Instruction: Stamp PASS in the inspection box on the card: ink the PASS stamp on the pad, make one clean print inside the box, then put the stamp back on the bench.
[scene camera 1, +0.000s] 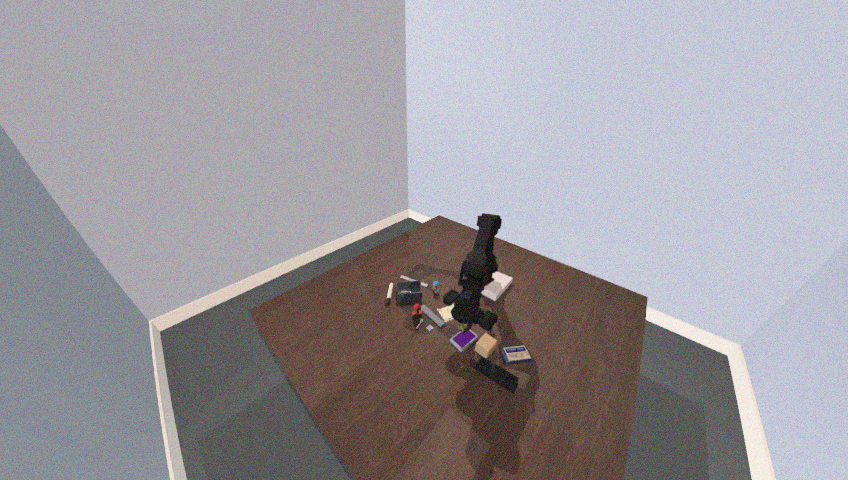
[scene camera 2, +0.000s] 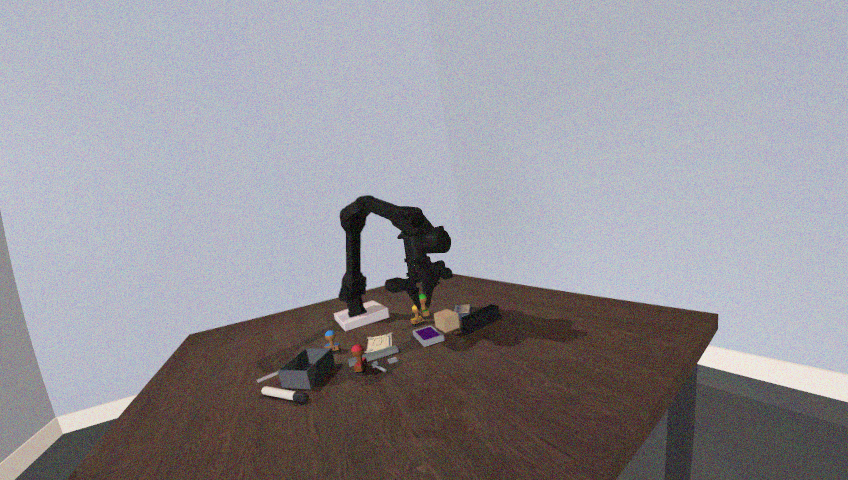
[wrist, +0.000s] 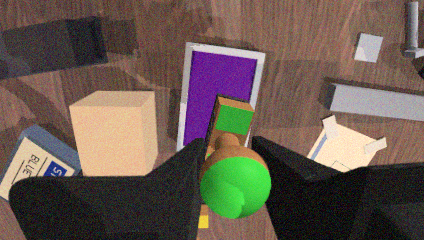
Labels:
My gripper shows in scene camera 1 (466, 324), in scene camera 2 and in the wrist view. One and the same spot on my gripper: (wrist: 170, 194) is (scene camera 2: 429, 287).

